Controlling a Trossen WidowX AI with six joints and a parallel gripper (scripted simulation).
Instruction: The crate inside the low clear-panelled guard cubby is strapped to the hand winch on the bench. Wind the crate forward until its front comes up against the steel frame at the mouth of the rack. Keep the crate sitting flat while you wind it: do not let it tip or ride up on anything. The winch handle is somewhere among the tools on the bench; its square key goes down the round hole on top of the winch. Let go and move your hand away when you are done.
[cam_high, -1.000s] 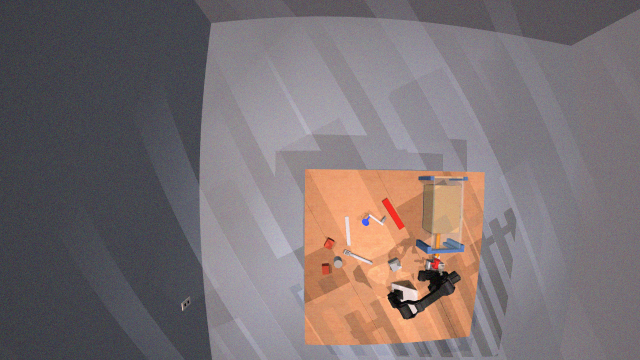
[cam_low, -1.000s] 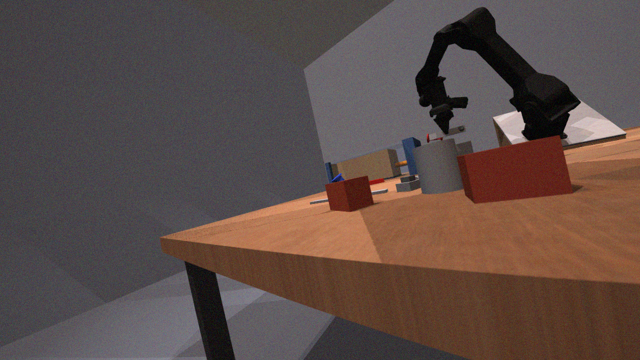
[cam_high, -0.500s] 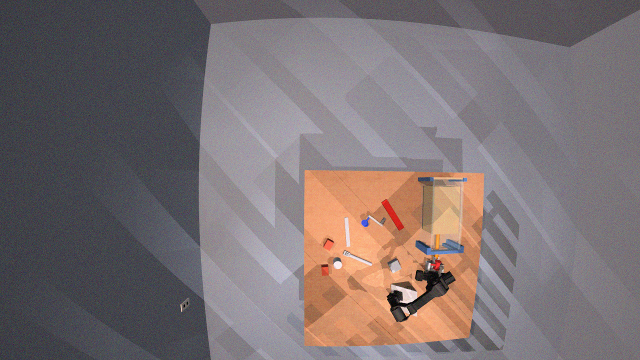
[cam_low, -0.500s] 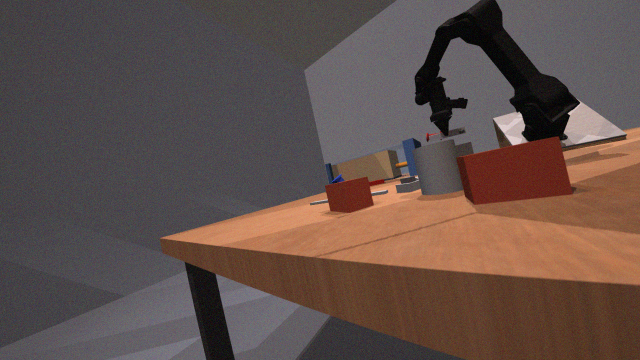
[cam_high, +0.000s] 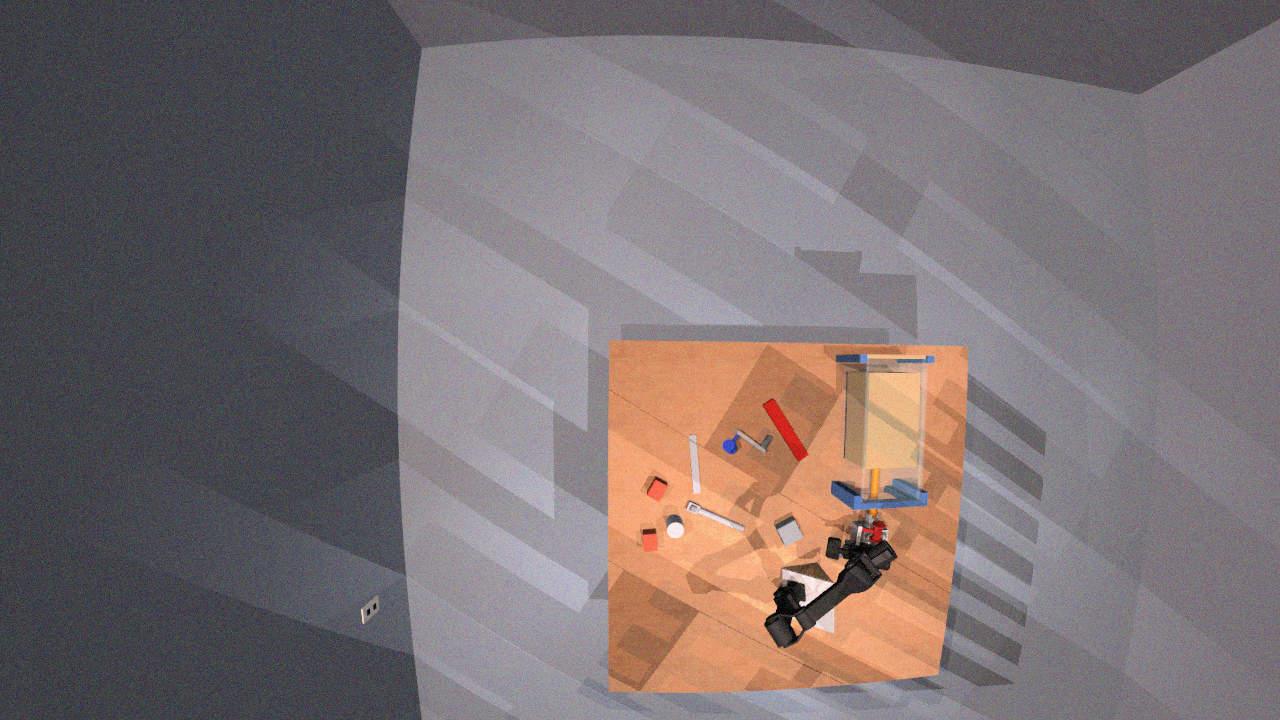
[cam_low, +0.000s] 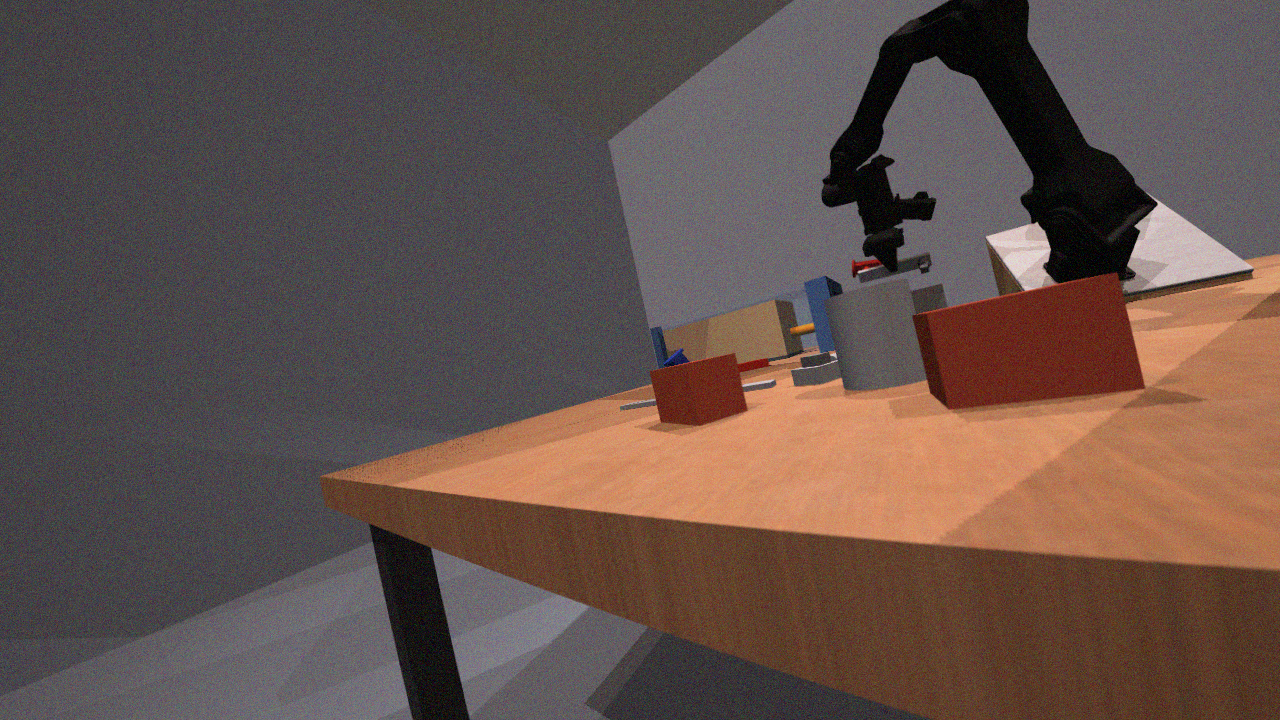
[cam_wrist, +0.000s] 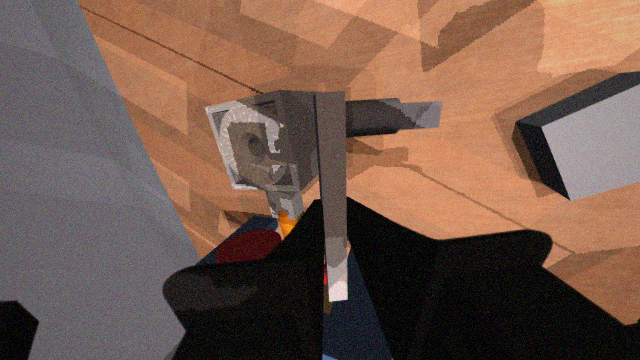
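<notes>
The red grip lies 40 mm ahead of my gripper tip, 40 mm to the right of it and 20 mm above it. From my gripper tip the other things lie so: grey winch (60 mm behind, 100 mm to the right, 100 mm below); then blue steel frame (120 mm ahead, 110 mm to the right, 30 mm below); then red-knobbed crank (10 mm ahead, 10 mm to the right, 10 mm above).
</notes>
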